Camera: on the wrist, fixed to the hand. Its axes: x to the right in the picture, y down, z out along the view.
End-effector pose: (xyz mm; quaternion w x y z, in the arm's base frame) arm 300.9 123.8 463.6 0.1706 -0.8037 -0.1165 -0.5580
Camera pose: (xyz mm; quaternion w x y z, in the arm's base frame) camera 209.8 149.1 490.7 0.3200 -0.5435 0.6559 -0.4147
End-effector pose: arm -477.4 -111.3 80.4 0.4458 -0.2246 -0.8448 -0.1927
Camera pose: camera -456.9 -203.5 107.6 0.5180 -0.8120 -0.2612 -0.0646
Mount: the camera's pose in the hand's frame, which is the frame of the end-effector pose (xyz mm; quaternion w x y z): -6.6 -61.4 -76.5 0.6464 -0.2499 0.1792 0.6983
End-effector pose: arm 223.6 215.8 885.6 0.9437 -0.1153 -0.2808 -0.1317
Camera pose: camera 237.3 137.1 828.3 0.7235 -0.4828 0.1010 0.4830
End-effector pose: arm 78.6 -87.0 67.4 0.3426 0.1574 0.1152 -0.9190
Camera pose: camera 58.5 -13.3 5.5 0.8819 0.2613 0.2556 -0.2978
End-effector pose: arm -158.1 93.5 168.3 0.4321 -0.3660 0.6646 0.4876
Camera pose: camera -116.6 4.4 165.6 0.2717 -0.0321 -0.6407 -0.7174
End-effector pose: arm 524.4 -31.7 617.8 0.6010 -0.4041 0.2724 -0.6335
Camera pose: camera 426.6 -28.0 627.4 0.6810 -0.1077 0.7243 0.0058
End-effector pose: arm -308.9 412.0 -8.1 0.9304 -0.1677 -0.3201 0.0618
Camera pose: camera -266.5 332.2 -46.8 0.5737 -0.5755 0.0615 0.5796
